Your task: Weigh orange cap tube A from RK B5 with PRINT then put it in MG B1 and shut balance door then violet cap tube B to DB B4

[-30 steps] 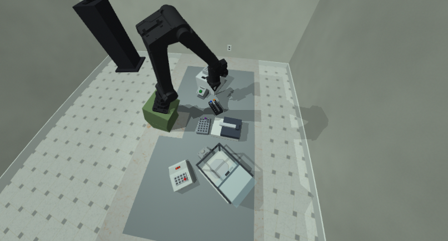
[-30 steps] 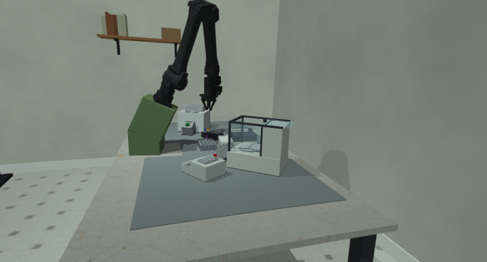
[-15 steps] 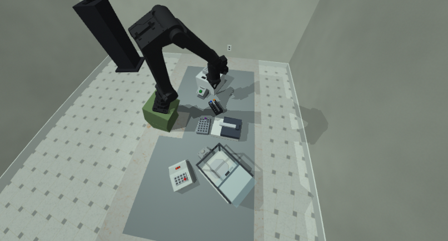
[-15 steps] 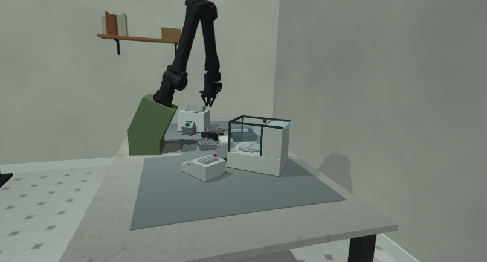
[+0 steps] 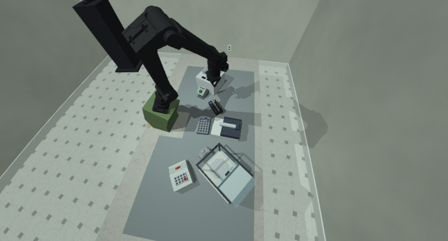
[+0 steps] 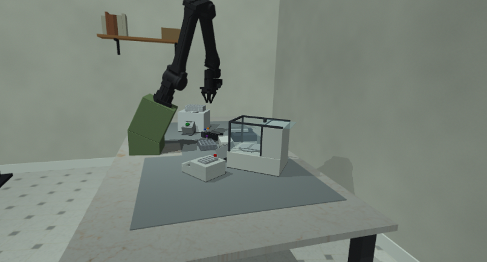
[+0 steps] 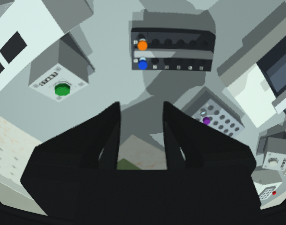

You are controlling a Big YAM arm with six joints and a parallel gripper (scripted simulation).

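Right now the balance door is 600 mm to the right of my hand, 110 mm ahead of it and 10 mm below it. From my hand the other things lie so: magnet block MG 200 mm below, 50 mm to the right, 10 mm ahead; tube B 190 mm below, 180 mm to the right, 60 mm behind; blue-capped tube 190 mm below, 30 mm behind, 20 mm to the right.
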